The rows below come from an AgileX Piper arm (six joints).
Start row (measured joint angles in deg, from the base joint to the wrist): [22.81 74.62 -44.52 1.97 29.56 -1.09]
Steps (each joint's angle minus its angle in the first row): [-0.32 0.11 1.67 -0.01 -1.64 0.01]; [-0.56 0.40 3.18 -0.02 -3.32 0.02]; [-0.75 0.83 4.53 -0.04 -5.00 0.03]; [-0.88 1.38 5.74 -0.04 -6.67 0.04]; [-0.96 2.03 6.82 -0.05 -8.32 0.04]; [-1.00 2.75 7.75 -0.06 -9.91 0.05]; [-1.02 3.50 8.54 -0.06 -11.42 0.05]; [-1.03 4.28 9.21 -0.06 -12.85 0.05]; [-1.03 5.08 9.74 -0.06 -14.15 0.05]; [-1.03 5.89 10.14 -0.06 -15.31 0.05]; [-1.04 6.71 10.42 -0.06 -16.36 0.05]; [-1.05 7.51 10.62 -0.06 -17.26 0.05]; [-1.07 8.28 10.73 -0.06 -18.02 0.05]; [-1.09 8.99 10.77 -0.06 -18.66 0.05]
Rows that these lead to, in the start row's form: [22.49 74.73 -42.85 1.96 27.92 -1.08]; [22.25 75.02 -41.34 1.95 26.24 -1.07]; [22.06 75.45 -39.99 1.93 24.56 -1.06]; [21.93 76.00 -38.78 1.93 22.89 -1.05]; [21.85 76.65 -37.70 1.92 21.24 -1.05]; [21.81 77.37 -36.77 1.91 19.65 -1.04]; [21.79 78.12 -35.98 1.91 18.14 -1.04]; [21.78 78.90 -35.31 1.91 16.71 -1.04]; [21.78 79.70 -34.78 1.91 15.41 -1.04]; [21.78 80.51 -34.38 1.91 14.25 -1.04]; [21.77 81.33 -34.10 1.91 13.20 -1.04]; [21.76 82.13 -33.90 1.91 12.30 -1.04]; [21.74 82.90 -33.79 1.91 11.54 -1.04]; [21.72 83.61 -33.75 1.91 10.90 -1.04]
